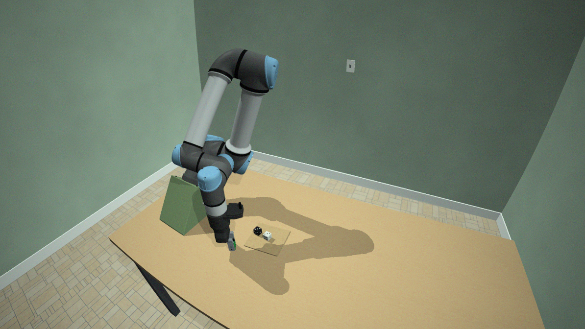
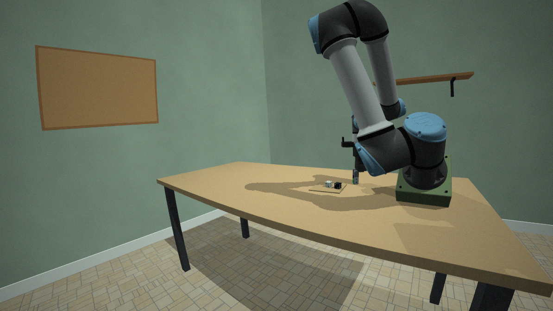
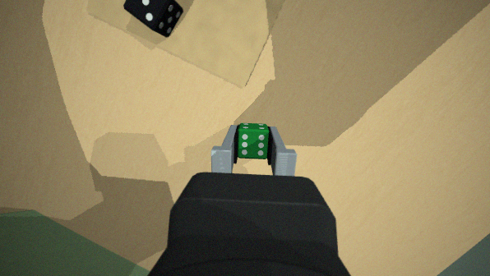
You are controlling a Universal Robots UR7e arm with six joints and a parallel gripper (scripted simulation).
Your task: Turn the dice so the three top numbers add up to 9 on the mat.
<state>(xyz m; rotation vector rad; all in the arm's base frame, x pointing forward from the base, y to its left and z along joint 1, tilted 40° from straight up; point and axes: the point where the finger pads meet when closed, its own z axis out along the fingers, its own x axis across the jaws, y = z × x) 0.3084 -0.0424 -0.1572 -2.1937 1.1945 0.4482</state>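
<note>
The green die lies 1 cm below my hand. Also, from my hand: white die: 11 cm to the left, 9 cm ahead; black die: 11 cm to the left, 4 cm ahead; tan mat: 11 cm to the left, 9 cm ahead, 2 cm below.
</note>
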